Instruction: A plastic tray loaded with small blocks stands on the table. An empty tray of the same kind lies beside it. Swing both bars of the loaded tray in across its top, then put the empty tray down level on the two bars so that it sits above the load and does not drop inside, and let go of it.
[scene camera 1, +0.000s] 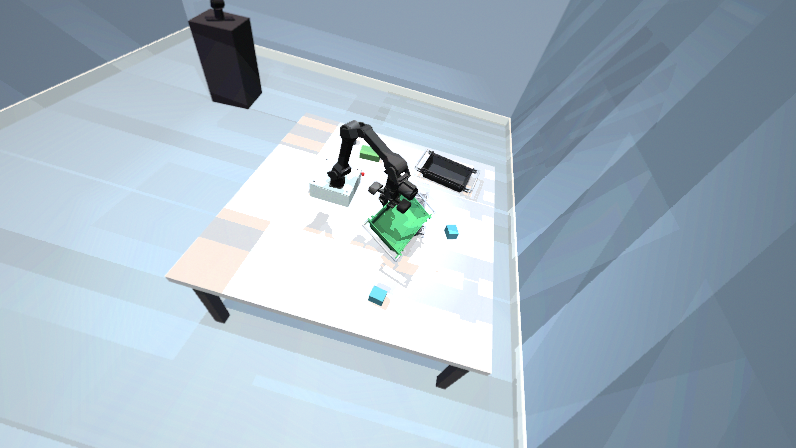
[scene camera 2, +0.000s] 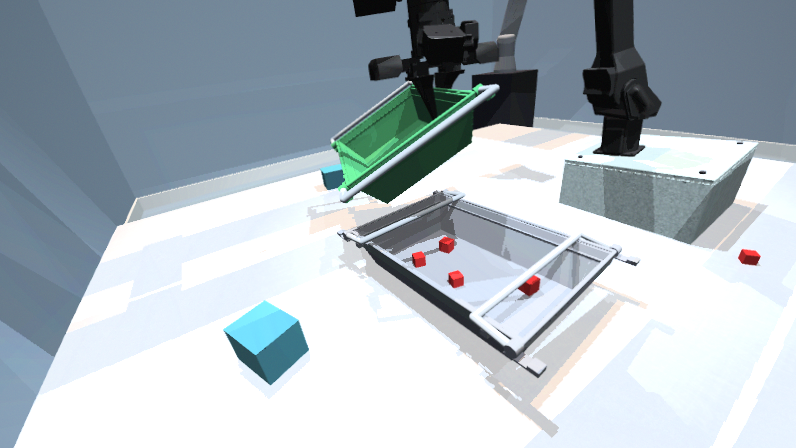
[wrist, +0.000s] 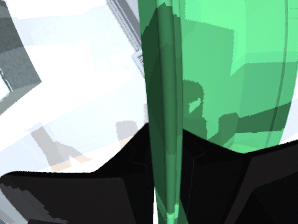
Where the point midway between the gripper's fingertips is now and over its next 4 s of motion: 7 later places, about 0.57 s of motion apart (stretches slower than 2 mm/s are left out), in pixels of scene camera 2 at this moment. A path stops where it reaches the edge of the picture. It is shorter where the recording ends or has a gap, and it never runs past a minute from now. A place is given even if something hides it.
My gripper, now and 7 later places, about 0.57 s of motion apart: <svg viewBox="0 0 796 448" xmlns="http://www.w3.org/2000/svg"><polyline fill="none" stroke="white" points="437,120 451,125 477,130 497,133 497,145 497,163 499,169 502,176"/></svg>
